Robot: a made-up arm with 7 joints.
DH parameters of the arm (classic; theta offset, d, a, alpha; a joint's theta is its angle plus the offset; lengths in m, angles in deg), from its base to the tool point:
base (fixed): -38.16 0 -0.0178 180
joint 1: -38.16 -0.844 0.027 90
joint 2: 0 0.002 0 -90
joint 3: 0 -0.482 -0.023 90
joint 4: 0 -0.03 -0.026 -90
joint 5: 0 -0.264 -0.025 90
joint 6: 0 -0.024 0.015 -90
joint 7: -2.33 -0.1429 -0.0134 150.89
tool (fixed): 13.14 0.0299 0 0
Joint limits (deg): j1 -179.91..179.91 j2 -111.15..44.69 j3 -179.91..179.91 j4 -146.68..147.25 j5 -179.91..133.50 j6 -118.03..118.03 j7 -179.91..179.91
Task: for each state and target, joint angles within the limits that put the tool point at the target. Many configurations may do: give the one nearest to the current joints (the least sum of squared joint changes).
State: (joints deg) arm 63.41 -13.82 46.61 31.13 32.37 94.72 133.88
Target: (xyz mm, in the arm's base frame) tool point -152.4 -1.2 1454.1
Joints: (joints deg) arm 67.63 -4.52 47.63 18.86 29.46 115.55 132.87
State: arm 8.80 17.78 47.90 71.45 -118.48 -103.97 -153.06
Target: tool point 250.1 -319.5 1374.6
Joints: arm 3.41 22.37 44.89 52.83 -109.49 -91.87 -154.69
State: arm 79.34 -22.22 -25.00 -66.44 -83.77 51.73 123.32
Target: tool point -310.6 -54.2 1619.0
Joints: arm 56.02 2.57 -60.41 -47.61 -79.08 12.40 123.95
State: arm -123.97 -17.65 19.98 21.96 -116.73 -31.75 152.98
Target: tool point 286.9 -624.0 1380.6
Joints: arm -105.85 -54.84 24.33 7.57 -114.69 -32.84 152.51
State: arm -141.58 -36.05 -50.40 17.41 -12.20 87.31 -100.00
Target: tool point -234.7 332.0 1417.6
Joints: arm -115.27 13.78 -33.91 30.38 -1.28 91.56 -101.37
